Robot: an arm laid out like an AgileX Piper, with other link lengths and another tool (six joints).
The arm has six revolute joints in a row. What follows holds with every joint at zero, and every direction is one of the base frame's. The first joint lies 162.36 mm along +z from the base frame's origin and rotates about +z. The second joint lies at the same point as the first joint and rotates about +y. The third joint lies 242.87 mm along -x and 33.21 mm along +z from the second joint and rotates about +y. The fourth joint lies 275.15 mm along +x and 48.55 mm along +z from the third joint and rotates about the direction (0.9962, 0, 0.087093). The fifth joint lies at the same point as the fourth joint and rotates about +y. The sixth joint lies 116.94 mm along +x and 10.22 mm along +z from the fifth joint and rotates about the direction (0.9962, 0, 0.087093). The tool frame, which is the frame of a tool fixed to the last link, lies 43.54 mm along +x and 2 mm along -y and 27.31 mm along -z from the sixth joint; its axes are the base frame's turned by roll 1.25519, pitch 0.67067 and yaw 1.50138 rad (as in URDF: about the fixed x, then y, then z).
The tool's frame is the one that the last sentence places.
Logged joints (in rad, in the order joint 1, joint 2, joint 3, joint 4, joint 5, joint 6), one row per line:
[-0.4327, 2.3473, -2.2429, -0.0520, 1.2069, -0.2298]
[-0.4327, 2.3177, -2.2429, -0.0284, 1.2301, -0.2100]
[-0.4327, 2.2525, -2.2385, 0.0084, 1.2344, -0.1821]
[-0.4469, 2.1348, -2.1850, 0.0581, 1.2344, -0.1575]
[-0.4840, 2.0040, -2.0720, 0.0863, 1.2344, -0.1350]
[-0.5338, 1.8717, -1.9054, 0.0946, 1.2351, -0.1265]
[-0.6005, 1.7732, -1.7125, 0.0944, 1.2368, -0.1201]
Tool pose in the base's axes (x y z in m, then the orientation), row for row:
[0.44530, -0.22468, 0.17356, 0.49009, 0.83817, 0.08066, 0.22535]
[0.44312, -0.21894, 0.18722, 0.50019, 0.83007, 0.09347, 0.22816]
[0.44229, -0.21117, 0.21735, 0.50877, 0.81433, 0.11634, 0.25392]
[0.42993, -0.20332, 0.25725, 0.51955, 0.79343, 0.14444, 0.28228]
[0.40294, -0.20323, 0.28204, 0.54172, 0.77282, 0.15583, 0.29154]
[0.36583, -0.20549, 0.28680, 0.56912, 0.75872, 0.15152, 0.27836]
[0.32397, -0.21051, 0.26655, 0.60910, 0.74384, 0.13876, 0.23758]
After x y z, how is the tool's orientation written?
As a quaternion, x y z w.
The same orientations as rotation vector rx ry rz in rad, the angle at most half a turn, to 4 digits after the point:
[1.3516, 2.3116, 0.2225]
[1.3775, 2.2859, 0.2574]
[1.3824, 2.2127, 0.3161]
[1.3914, 2.1249, 0.3868]
[1.4441, 2.0601, 0.4154]
[1.5272, 2.0360, 0.4066]
[1.6691, 2.0383, 0.3802]

